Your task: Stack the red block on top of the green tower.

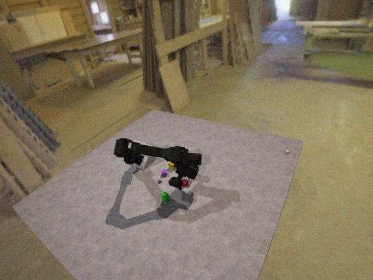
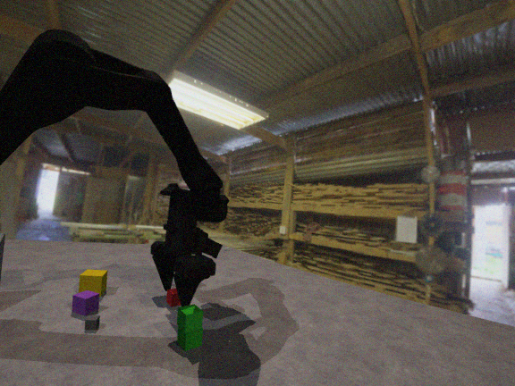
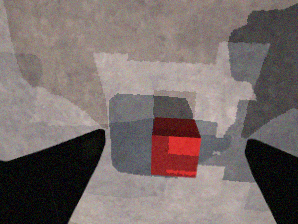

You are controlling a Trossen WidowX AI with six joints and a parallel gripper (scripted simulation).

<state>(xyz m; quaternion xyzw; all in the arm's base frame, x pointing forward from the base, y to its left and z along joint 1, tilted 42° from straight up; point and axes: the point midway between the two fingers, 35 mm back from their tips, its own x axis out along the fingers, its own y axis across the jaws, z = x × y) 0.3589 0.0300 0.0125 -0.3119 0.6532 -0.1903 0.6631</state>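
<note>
My gripper tip is right at the red block. Also, from my gripper tip: grey block 140 mm behind, 60 mm to the right; then purple block 150 mm behind, 10 mm above; then yellow block 150 mm behind, 80 mm to the left, 10 mm above.
</note>
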